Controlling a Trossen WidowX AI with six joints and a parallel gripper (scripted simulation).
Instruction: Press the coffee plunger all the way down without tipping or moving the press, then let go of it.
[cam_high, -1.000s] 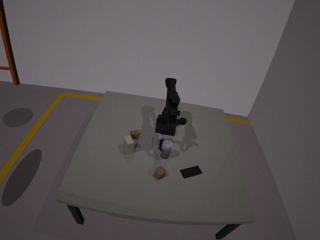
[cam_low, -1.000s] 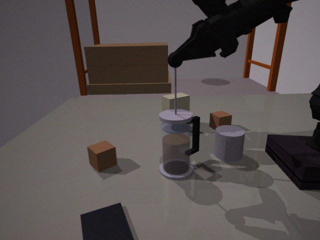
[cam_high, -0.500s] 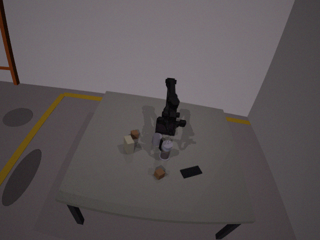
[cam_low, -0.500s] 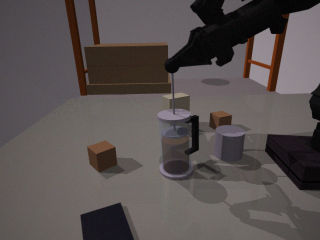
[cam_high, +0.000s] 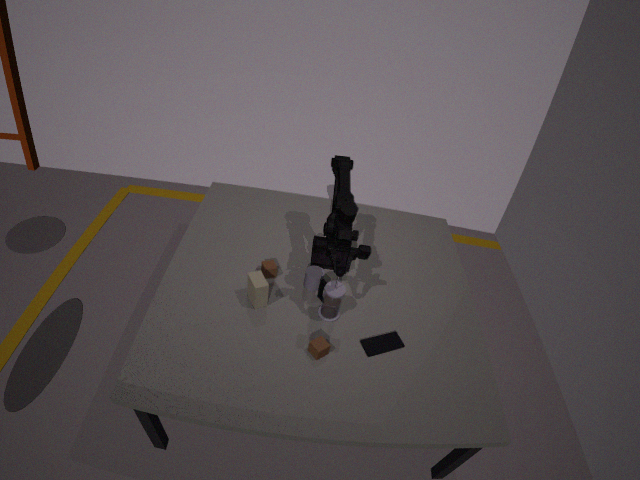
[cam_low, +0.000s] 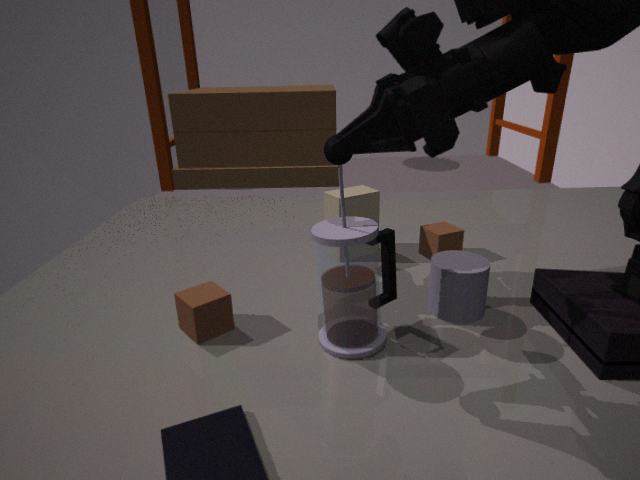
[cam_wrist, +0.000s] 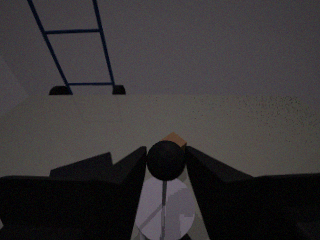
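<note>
Right now my gripper tip is 3 cm past the glass coffee press and 11 cm above it. Round my gripper tip: grey cylinder: 17 cm behind, 4 cm to the right, 19 cm below.
</note>
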